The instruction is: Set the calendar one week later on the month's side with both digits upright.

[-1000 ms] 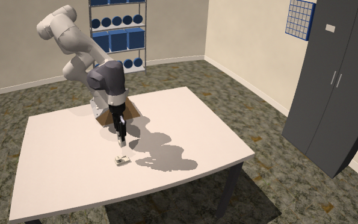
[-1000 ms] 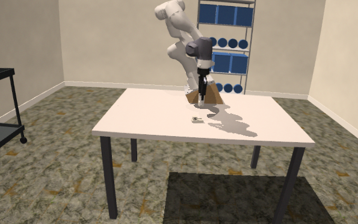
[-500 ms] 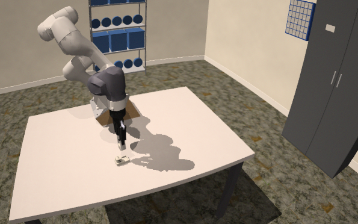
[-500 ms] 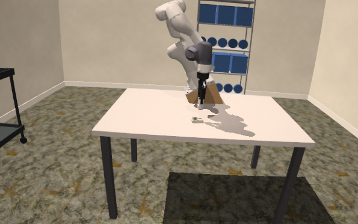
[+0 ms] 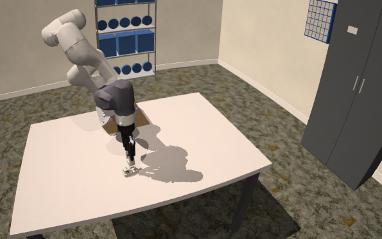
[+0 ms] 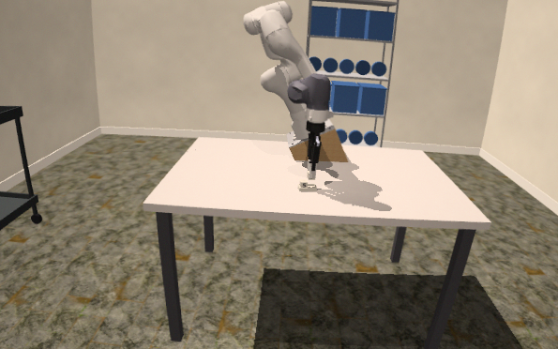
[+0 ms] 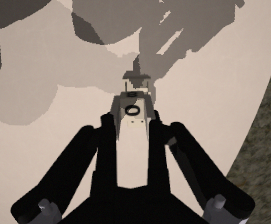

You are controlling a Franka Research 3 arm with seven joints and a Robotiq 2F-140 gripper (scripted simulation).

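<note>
Now: hand 10 mm short of the cube, 30 mm to the left of it and 70 mm above it. From my hand the other things lie so: grey tray 10 mm ahead, 10 mm to the right, 80 mm below.
</note>
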